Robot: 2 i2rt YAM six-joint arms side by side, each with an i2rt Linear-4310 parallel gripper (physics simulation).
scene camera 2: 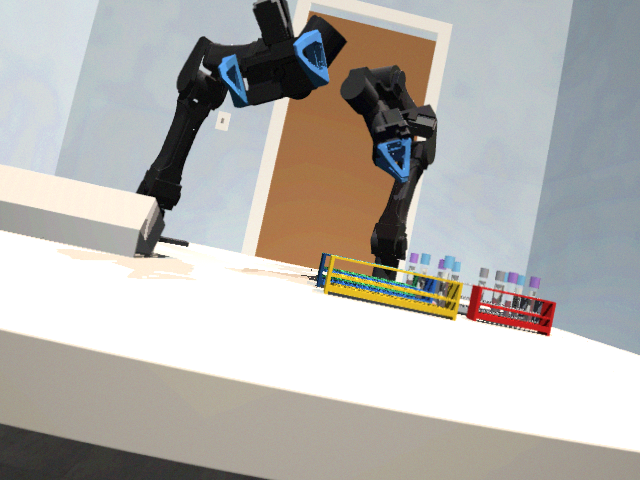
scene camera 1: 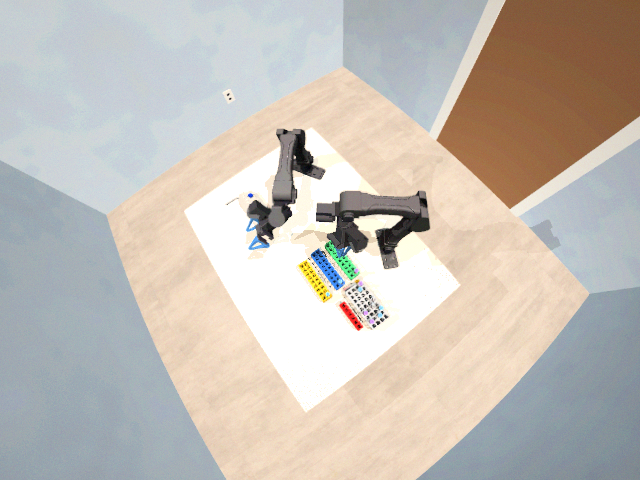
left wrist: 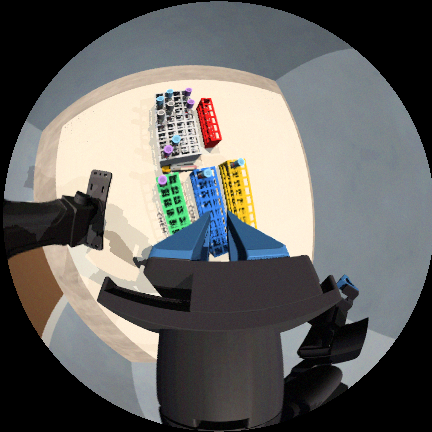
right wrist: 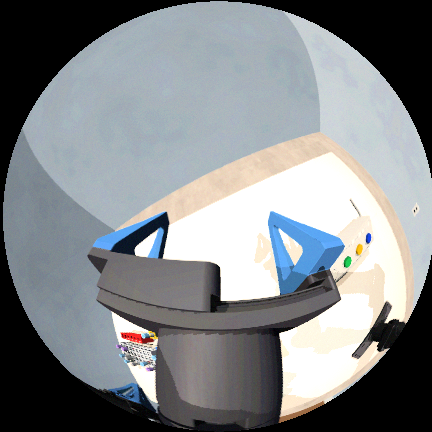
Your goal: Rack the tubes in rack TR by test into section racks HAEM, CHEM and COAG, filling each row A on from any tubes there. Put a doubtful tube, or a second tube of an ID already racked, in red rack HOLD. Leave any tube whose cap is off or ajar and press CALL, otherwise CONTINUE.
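Frame: origin at the left arm's base, x ahead, y left, z up, level; centimetres.
Seen in the pictures: left gripper, fingertip midpoint: (scene camera 2: 404, 180) (scene camera 1: 340, 256) (left wrist: 218, 216); right gripper, fingertip midpoint: (scene camera 2: 256, 62) (scene camera 1: 247, 240) (right wrist: 217, 216); left arm's base at its link origin: (scene camera 1: 386, 248) (left wrist: 94, 209); right arm's base at its link origin: (scene camera 1: 307, 169).
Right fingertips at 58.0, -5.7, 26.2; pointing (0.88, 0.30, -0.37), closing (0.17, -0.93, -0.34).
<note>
Pixels of each thing's middle, then the offset from my right fingertips to it, as dx, dy, dz.
- grey-white at the middle of its body: (scene camera 2: 486, 302) (left wrist: 173, 123) (right wrist: 141, 355) (scene camera 1: 366, 305) -42.8, +30.2, -23.3
- green rack at the middle of its body: (scene camera 2: 368, 276) (left wrist: 177, 219) (scene camera 1: 341, 260) -35.6, +8.2, -23.3
- purple-capped tube at the middle of its body: (left wrist: 162, 182) (scene camera 2: 410, 274) -40.5, +15.3, -21.1
- blue rack at the middle of its body: (scene camera 2: 375, 280) (left wrist: 210, 211) (scene camera 1: 327, 269) -28.5, +11.5, -23.3
- yellow rack at the middle of its body: (scene camera 2: 390, 286) (left wrist: 238, 200) (scene camera 1: 315, 281) -22.0, +15.9, -23.3
- white button box at the middle of its body: (scene camera 2: 76, 211) (right wrist: 345, 250) (scene camera 1: 255, 210) +2.3, -24.3, -22.0
- slim object at the middle of its body: (left wrist: 179, 167) -37.7, +20.1, -25.5
Rack TR, grey-white (scene camera 1: 366, 304) (left wrist: 180, 161), holds several upright tubes with light blue, purple and grey caps. Whether any cap is ajar is too small to tell. A green rack (scene camera 1: 338, 258) (left wrist: 175, 200), marked CHEM, has a purple-capped tube (left wrist: 162, 180) at its far end. A blue rack (scene camera 1: 327, 268) (left wrist: 200, 192) and a yellow rack (scene camera 1: 312, 279) (left wrist: 240, 190) (scene camera 2: 392, 301) each have a light-blue-capped tube there. Red rack HOLD (scene camera 1: 350, 316) (left wrist: 208, 125) (scene camera 2: 511, 323) shows no tube. My left gripper (left wrist: 218, 216) (scene camera 2: 402, 178) is nearly shut, empty, above the blue rack. My right gripper (right wrist: 217, 216) (scene camera 2: 283, 95) is wide open and empty.
A white button box (right wrist: 357, 232) (scene camera 2: 77, 206) with green, yellow and blue buttons stands near the right gripper, partly under the right arm in scene camera 1. A slim object (left wrist: 180, 168) with a yellow-orange end lies between rack TR and the green rack.
</note>
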